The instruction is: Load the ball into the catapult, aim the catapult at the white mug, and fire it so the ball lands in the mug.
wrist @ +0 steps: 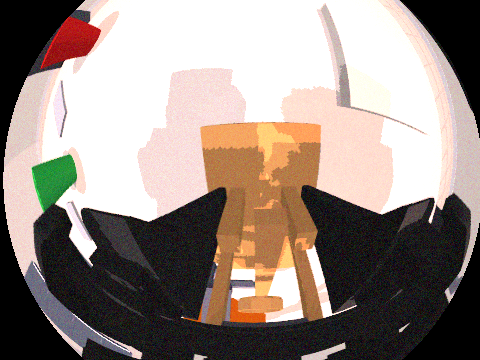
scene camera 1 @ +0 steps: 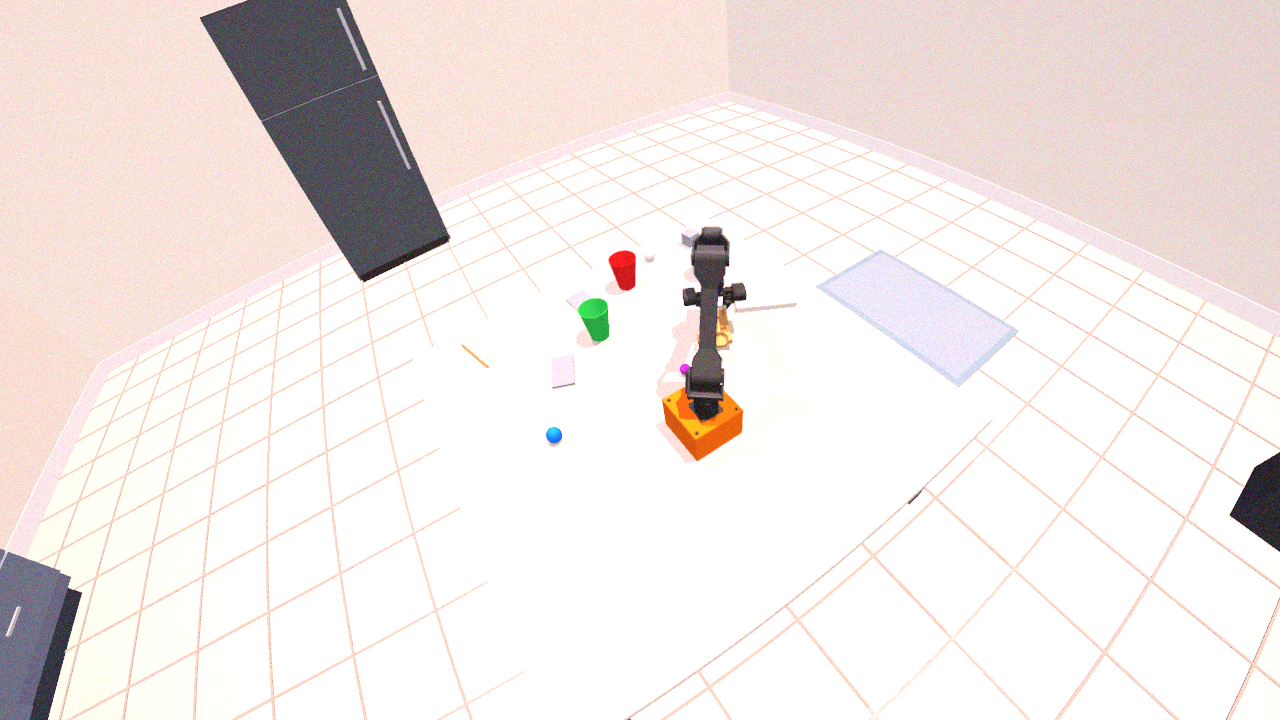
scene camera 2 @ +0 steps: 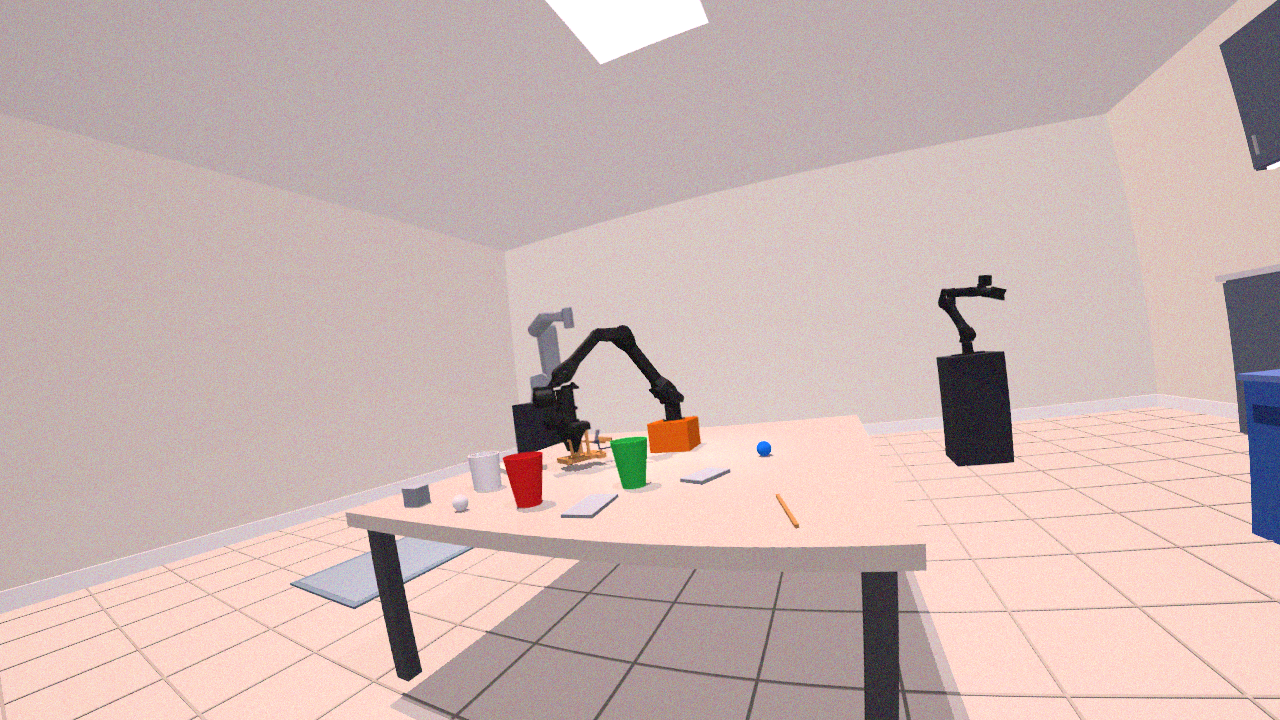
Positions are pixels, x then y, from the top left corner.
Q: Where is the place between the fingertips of the gripper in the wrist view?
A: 264, 193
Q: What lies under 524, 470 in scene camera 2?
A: A red cup.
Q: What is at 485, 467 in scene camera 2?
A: A white mug.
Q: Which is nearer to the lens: the wooden catapult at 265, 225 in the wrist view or the green cup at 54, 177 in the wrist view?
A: The wooden catapult.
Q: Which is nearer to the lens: the wooden catapult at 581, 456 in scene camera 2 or the green cup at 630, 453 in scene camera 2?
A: The green cup.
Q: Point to a red cup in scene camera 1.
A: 623, 263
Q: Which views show the gripper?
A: The wrist view, scene camera 1 and scene camera 2: all of them.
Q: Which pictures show the green cup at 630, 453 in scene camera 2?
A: The wrist view, scene camera 1 and scene camera 2: all of them.
